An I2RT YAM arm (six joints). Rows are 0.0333 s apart.
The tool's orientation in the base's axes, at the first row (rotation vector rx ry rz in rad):
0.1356 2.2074 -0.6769
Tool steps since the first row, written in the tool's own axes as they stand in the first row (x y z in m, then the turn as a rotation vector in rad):
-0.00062 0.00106 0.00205 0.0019 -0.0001 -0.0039
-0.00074 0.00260 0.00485 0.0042 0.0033 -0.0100
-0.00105 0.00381 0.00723 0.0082 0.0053 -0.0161
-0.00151 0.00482 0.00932 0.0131 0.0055 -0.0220
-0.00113 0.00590 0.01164 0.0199 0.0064 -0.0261
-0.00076 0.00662 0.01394 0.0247 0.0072 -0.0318
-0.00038 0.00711 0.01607 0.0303 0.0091 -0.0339
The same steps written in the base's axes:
0.00213 -0.00007 -0.00109 -0.0039 0.0017 0.0007
0.00457 -0.00018 -0.00314 -0.0085 0.0074 0.0008
0.00676 -0.00033 -0.00470 -0.0147 0.0117 0.0003
0.00879 -0.00048 -0.00590 -0.0219 0.0143 -0.0002
0.01044 -0.00079 -0.00787 -0.0290 0.0164 -0.0034
0.01196 -0.00140 -0.00968 -0.0358 0.0194 -0.0042
0.01330 -0.00212 -0.01130 -0.0404 0.0214 -0.0080

